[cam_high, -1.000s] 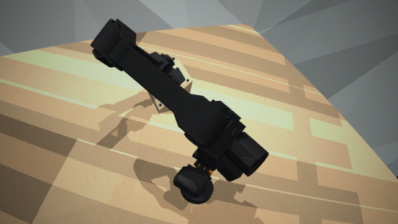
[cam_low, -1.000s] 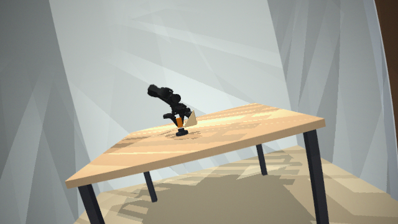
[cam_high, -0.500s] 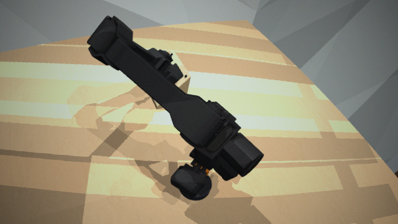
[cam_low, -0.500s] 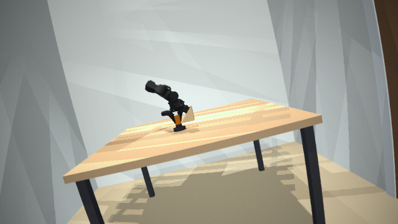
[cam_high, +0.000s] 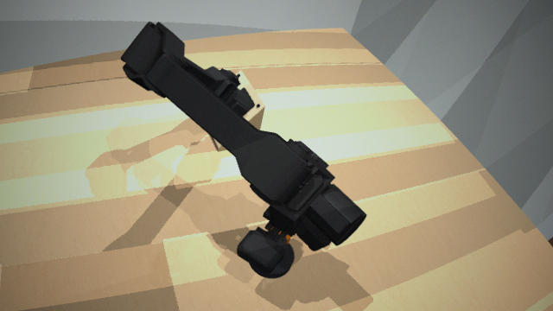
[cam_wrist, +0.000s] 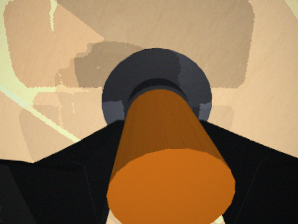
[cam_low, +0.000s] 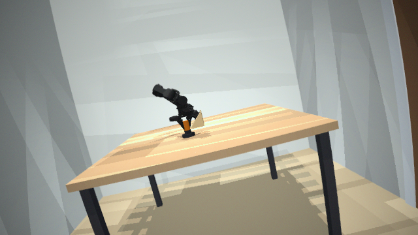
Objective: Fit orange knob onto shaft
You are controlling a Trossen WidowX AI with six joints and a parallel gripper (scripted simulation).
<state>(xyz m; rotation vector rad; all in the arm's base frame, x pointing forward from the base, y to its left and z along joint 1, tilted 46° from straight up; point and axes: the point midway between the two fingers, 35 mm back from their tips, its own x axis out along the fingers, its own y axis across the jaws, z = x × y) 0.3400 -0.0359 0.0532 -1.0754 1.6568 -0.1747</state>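
The orange knob lies 3 cm above my gripper tip. The rest, counted from my gripper tip: pedestal with D-shaped shaft 2 cm below.
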